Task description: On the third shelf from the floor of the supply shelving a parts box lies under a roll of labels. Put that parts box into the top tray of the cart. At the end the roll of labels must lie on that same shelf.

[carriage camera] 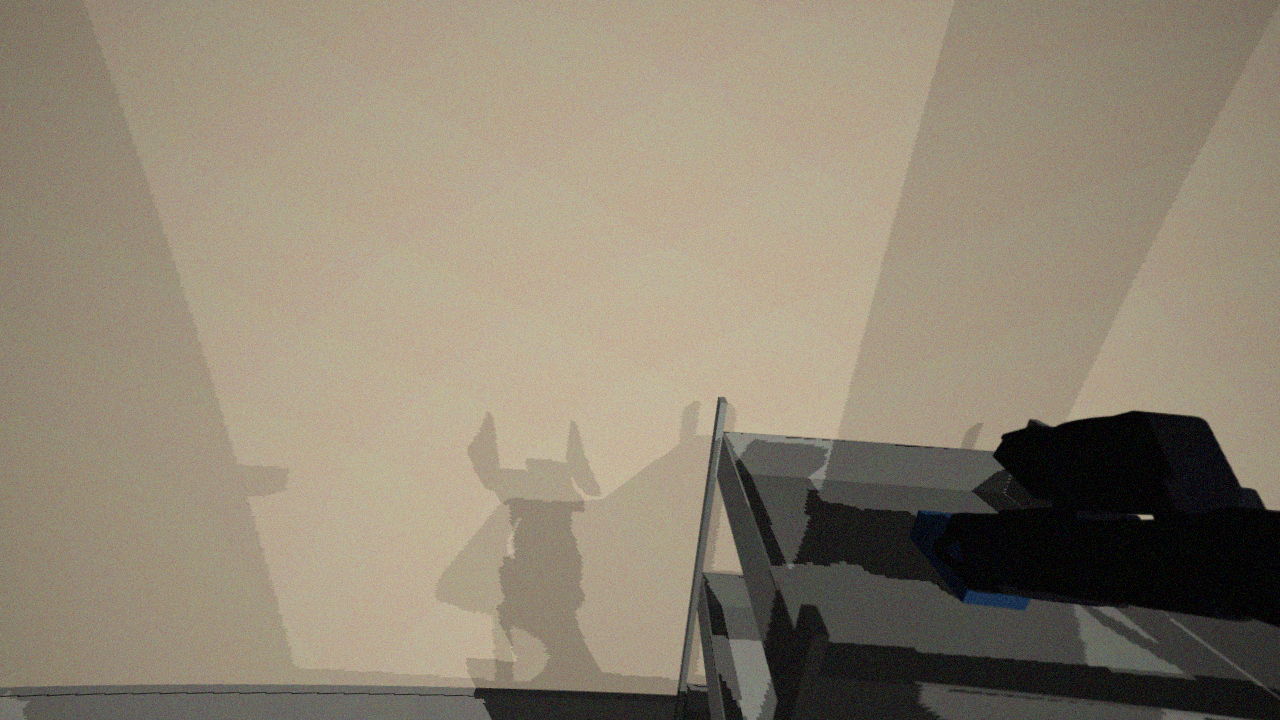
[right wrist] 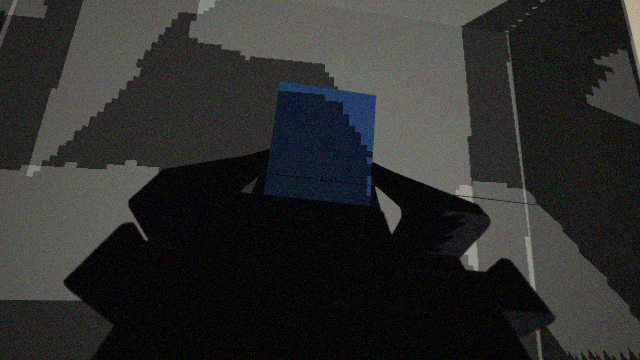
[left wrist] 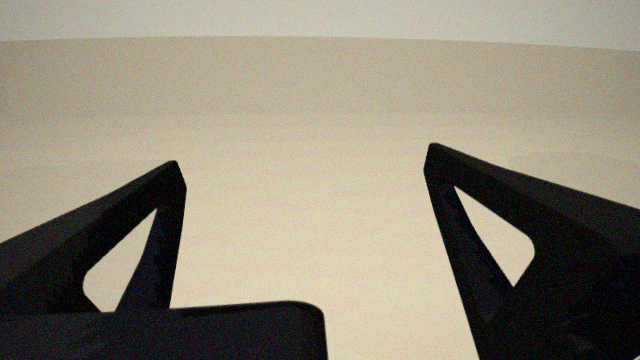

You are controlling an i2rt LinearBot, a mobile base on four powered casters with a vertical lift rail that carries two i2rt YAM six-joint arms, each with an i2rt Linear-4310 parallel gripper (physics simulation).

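Places are measured from the left arm's base along level axes (x ahead, y left, z up), in centimetres.
Where they show: left gripper, between the fingertips: (left wrist: 305,164); right gripper, between the fingertips: (carriage camera: 965,553) (right wrist: 319,163).
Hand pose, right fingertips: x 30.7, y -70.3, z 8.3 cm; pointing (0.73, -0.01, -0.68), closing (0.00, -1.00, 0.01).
Observation:
After its pixels a point has its place.
A blue parts box (carriage camera: 998,600) {x 26.0, y -70.5, z 7.1 cm} (right wrist: 320,130) {x 32.1, y -70.0, z 10.2 cm} is gripped between the fingers of my right gripper (right wrist: 319,163) {x 30.7, y -70.3, z 8.2 cm}, which is shut on it. In the carriage camera the dark right arm comes in from the right edge and covers much of the box. The box is over the grey top tray (carriage camera: 895,461) {x 45.9, y -70.5, z 10.2 cm} (right wrist: 410,100) {x 37.7, y -77.7, z 6.2 cm} of the cart; whether its underside touches the tray floor I cannot tell. My left gripper (left wrist: 305,164) {x 1.6, y -0.1, z 43.8 cm} is open and empty, its fingers wide apart in front of a pale wall. The roll of labels and the supply shelving do not show in these views.
The cart's thin upright post (carriage camera: 708,501) {x 44.2, y -44.1, z 1.3 cm} stands at the tray's left corner. A lower tray (carriage camera: 726,586) {x 45.2, y -49.3, z -16.0 cm} shows beneath the top one. A short dark post (carriage camera: 810,631) {x 11.6, y -44.9, z 17.7 cm} rises at the near side. A beige wall (carriage camera: 554,223) {x 48.6, y -19.3, z 40.0 cm} with shadows of the robot stands behind the cart.

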